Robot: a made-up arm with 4 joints. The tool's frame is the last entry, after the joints.
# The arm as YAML. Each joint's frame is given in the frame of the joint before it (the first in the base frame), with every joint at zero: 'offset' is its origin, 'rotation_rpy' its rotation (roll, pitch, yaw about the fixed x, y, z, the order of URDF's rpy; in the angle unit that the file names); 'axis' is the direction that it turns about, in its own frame. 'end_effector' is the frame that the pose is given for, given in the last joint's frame.
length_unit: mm
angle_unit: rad
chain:
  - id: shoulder
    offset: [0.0, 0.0, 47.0]
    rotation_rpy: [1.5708, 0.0, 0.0]
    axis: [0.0, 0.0, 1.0]
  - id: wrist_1
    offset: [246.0, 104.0, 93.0]
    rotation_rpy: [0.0, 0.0, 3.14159]
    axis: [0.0, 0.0, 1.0]
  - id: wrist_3
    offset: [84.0, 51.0, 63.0]
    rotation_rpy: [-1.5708, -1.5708, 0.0]
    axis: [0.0, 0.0, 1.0]
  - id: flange
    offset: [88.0, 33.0, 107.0]
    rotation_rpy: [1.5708, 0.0, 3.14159]
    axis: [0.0, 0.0, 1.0]
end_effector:
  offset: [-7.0, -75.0, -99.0]
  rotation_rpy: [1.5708, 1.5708, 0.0]
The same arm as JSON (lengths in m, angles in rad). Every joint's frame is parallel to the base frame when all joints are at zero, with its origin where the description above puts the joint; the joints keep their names.
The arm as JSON. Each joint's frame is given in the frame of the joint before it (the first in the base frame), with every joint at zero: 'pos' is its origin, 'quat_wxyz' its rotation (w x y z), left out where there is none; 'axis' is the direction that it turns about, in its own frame. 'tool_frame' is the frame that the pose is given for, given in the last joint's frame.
{"length_unit": "m", "angle_unit": "rad", "joints": [{"joint": "shoulder", "pos": [0.0, 0.0, 0.047], "axis": "-y"}, {"joint": "wrist_1", "pos": [0.246, -0.093, 0.104], "axis": "-y"}, {"joint": "wrist_3", "pos": [-0.084, -0.063, -0.051], "axis": "-z"}, {"joint": "flange", "pos": [-0.033, -0.088, -0.107], "axis": "-x"}], "tool_frame": {"pos": [0.099, -0.007, 0.075], "quat_wxyz": [1.0, 0.000004, 0.000005, 0.000001]}}
